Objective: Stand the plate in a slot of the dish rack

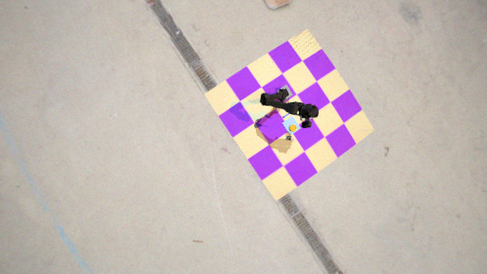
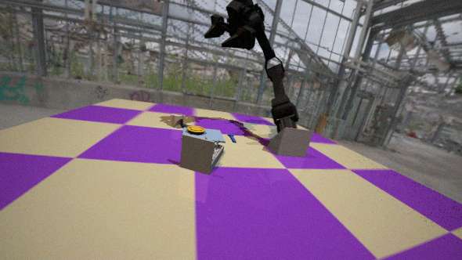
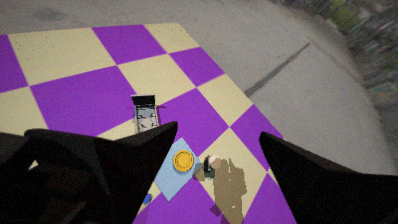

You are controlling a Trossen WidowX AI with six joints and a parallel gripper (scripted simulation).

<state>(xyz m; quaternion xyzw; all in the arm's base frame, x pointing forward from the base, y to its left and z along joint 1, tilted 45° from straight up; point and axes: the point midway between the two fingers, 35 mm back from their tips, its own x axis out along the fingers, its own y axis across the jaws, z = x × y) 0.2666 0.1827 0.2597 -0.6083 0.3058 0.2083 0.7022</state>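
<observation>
The plate lies 31 cm below my gripper tip, 3 cm to the right of it and 2 cm ahead of it. Also, from my gripper tip: dish rack (30 cm below, 16 cm to the left, 3 cm behind); mat (32 cm below, 3 cm to the right, 1 cm behind); blue spoon (32 cm below, 12 cm behind, 3 cm to the right).
</observation>
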